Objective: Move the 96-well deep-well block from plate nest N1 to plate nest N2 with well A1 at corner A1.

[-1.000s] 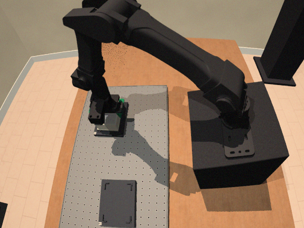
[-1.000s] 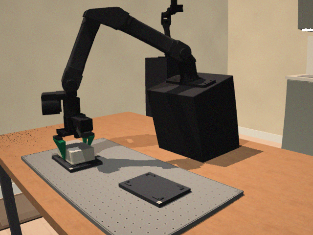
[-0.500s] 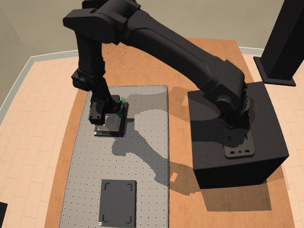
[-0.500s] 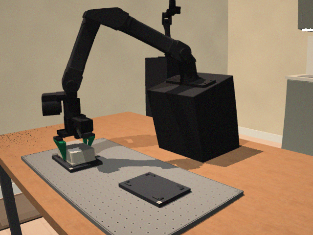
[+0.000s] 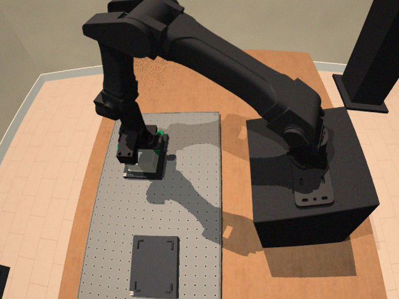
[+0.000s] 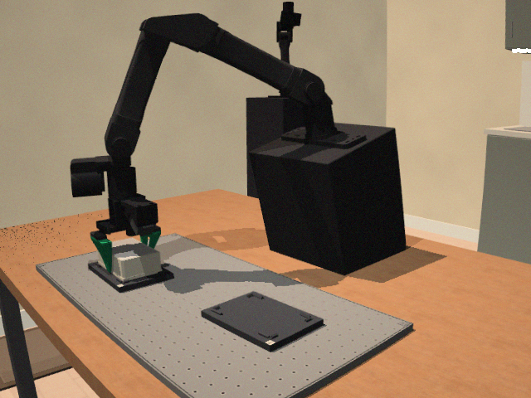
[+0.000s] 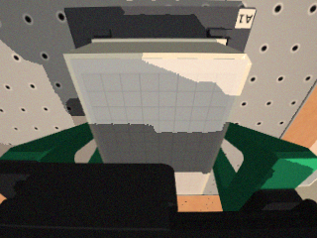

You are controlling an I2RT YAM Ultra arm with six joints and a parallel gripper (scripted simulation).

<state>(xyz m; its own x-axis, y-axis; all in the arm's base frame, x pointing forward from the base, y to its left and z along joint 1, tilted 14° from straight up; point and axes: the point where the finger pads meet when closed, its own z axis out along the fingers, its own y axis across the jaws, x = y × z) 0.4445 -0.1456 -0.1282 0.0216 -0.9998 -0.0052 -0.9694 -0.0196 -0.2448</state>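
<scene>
The 96-well deep-well block lies 1 cm above my hand. Also, from my hand: nest N1: 33 cm to the left, 8 cm behind, 2 cm below; nest N2: 2 cm below.
</scene>
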